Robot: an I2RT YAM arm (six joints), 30 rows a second.
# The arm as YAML. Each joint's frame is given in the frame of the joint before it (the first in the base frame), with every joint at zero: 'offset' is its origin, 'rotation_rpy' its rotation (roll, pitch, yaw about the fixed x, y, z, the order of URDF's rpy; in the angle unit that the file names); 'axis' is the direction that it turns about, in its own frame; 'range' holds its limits. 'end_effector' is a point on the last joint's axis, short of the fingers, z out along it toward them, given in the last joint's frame.
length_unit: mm
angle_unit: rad
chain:
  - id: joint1
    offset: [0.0, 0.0, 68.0]
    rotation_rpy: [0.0, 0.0, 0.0]
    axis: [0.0, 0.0, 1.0]
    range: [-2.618, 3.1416]
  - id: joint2
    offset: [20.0, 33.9, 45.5]
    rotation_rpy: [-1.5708, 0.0, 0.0]
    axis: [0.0, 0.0, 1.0]
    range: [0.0, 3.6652]
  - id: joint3
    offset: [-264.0, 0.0, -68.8]
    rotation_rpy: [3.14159, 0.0, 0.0]
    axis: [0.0, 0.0, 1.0]
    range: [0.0, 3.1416]
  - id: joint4
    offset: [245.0, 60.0, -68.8]
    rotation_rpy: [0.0, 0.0, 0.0]
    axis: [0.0, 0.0, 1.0]
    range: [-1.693, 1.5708]
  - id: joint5
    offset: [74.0, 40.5, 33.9]
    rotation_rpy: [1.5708, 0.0, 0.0]
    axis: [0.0, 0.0, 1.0]
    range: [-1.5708, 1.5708]
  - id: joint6
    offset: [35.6, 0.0, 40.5]
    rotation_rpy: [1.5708, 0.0, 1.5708]
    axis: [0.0, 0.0, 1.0]
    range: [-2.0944, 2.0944]
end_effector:
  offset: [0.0, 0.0, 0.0]
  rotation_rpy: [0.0, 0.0, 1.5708]
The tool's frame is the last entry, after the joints.
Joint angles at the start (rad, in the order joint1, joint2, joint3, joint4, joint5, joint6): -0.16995, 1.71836, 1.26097, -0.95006, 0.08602, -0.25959
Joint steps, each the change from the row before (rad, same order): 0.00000, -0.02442, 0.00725, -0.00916, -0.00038, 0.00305; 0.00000, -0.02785, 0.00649, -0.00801, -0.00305, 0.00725; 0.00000, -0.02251, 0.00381, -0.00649, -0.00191, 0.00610; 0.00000, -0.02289, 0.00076, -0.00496, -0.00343, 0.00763; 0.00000, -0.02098, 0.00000, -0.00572, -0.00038, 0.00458; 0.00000, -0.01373, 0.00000, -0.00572, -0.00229, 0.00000; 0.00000, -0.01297, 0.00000, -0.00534, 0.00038, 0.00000; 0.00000, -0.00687, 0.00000, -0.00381, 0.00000, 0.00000; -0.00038, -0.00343, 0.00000, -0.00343, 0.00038, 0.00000; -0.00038, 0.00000, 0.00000, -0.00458, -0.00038, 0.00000; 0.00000, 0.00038, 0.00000, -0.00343, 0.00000, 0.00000; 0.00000, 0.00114, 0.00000, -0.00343, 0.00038, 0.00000; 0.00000, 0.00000, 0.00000, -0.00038, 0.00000, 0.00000; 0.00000, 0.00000, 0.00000, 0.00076, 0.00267, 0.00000
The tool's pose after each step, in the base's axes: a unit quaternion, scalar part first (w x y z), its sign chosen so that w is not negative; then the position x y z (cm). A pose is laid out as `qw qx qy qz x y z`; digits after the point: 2 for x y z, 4 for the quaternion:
0.0816 -0.0391 0.9940 -0.0613 31.54 -5.72 22.14
0.0949 -0.0350 0.9929 -0.0622 31.25 -5.66 23.13
0.1050 -0.0317 0.9920 -0.0629 30.96 -5.60 23.88
0.1147 -0.0277 0.9910 -0.0627 30.63 -5.54 24.56
0.1223 -0.0251 0.9901 -0.0637 30.29 -5.48 25.15
0.1264 -0.0251 0.9896 -0.0634 30.05 -5.43 25.53
0.1300 -0.0249 0.9891 -0.0643 29.81 -5.39 25.88
0.1315 -0.0249 0.9889 -0.0646 29.67 -5.36 26.06
0.1315 -0.0247 0.9889 -0.0648 29.58 -5.36 26.15
0.1293 -0.0246 0.9892 -0.0642 29.53 -5.36 26.14
0.1274 -0.0247 0.9895 -0.0638 29.50 -5.36 26.11
0.1252 -0.0247 0.9898 -0.0636 29.48 -5.35 26.07
0.1250 -0.0247 0.9898 -0.0635 29.48 -5.35 26.07
0.1251 -0.0245 0.9897 -0.0649 29.49 -5.36 26.07

